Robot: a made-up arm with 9 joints. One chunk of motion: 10 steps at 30 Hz.
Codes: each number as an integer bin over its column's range. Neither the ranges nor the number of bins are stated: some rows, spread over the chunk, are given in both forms.
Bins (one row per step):
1: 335 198 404 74 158 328 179 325 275
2: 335 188 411 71 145 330 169 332 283
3: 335 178 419 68 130 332 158 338 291
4: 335 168 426 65 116 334 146 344 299
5: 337 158 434 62 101 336 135 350 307
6: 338 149 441 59 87 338 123 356 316
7: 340 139 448 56 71 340 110 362 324
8: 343 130 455 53 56 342 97 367 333
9: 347 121 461 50 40 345 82 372 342
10: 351 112 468 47 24 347 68 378 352
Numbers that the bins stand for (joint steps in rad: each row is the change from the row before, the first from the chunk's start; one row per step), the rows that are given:
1: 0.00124 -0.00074 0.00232 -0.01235 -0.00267 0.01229 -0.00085 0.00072 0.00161
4: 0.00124 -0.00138 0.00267 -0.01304 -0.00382 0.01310 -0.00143 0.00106 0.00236
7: 0.00132 -0.00201 0.00301 -0.01373 -0.00505 0.01391 -0.00206 0.00138 0.00314
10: 0.00150 -0.00259 0.00333 -0.01441 -0.00634 0.01486 -0.00280 0.00166 0.00402
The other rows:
2: 0.00124 -0.00095 0.00243 -0.01258 -0.00303 0.01256 -0.00102 0.00085 0.00186
3: 0.00124 -0.00117 0.00256 -0.01281 -0.00344 0.01283 -0.00122 0.00095 0.00211
5: 0.00128 -0.00160 0.00279 -0.01327 -0.00423 0.01337 -0.00162 0.00116 0.00261
6: 0.00129 -0.00179 0.00290 -0.01350 -0.00462 0.01364 -0.00183 0.00127 0.00289
8: 0.00137 -0.00220 0.00312 -0.01395 -0.00547 0.01418 -0.00229 0.00146 0.00343
9: 0.00143 -0.00240 0.00322 -0.01418 -0.00590 0.01459 -0.00256 0.00155 0.00371

